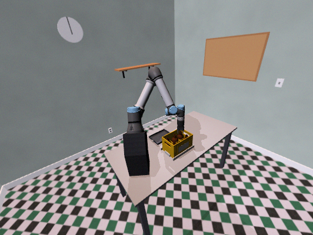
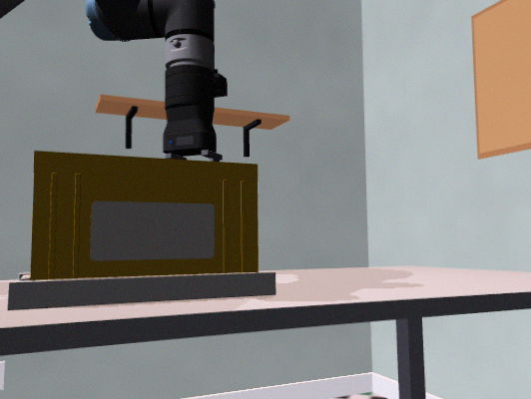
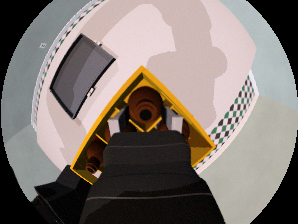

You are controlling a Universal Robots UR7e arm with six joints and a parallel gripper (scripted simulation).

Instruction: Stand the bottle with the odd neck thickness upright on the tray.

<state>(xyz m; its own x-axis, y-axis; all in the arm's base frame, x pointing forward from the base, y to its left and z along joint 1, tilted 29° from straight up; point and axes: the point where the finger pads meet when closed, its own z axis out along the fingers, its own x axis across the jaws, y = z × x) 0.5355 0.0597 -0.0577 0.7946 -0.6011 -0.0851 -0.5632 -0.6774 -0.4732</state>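
My hand is 7 cm above the brown bottle. Also, from my hand: dark tray: 22 cm to the left, 15 cm below, 13 cm behind; then crate: 8 cm below, 8 cm behind, 6 cm to the right.
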